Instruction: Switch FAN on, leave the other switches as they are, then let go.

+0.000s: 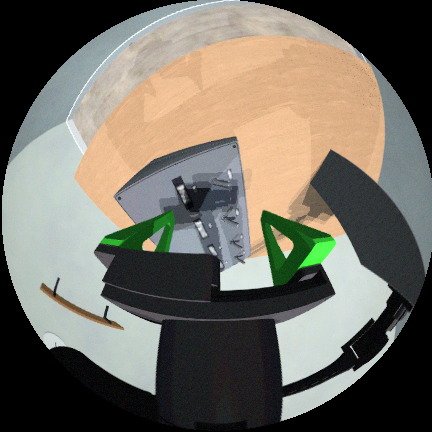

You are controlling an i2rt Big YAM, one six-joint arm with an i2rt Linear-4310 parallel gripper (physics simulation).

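Frame: origin at the arm's base, x left, y up, z ahead, level; centimetres.
Seen in the pictures: gripper, fingertip midpoint: [217,214].
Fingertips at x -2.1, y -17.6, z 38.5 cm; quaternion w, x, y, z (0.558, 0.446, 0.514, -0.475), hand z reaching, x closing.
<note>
A point is followed by its place in that frame.
A grey switch panel [145,192] {x 0.9, y -26.3, z 53.4 cm} lies on the wooden table, ahead of the gripper. Several small metal toggle levers [220,181] {x 1.3, y -30.7, z 38.8 cm} [230,218] {x 12.9, y -31.2, z 36.5 cm} [236,243] {x 24.7, y -30.9, z 33.6 cm} run down its right side. White-lettered label plates [183,193] {x 3.5, y -29.4, z 46.6 cm} [201,228] {x 15.0, y -29.5, z 44.0 cm} sit to their left; the lettering is too slanted and small to read surely, so I cannot tell which lever is FAN or how each is set. My gripper [217,214] {x -2.1, y -17.6, z 38.5 cm} is open and empty, its green fingers wide apart, seen over the near part of the panel. The panel's near left part is hidden behind the left finger and gripper body.
The wooden table [280,70] {x -24.8, y -42.2, z 25.3 cm} extends beyond the panel. A large dark curved piece [372,205] {x -3.0, y -20.8, z 7.4 cm} stands at the right, with a black jointed part [367,345] below it. A brown strip with black pegs [80,309] shows at the lower left.
</note>
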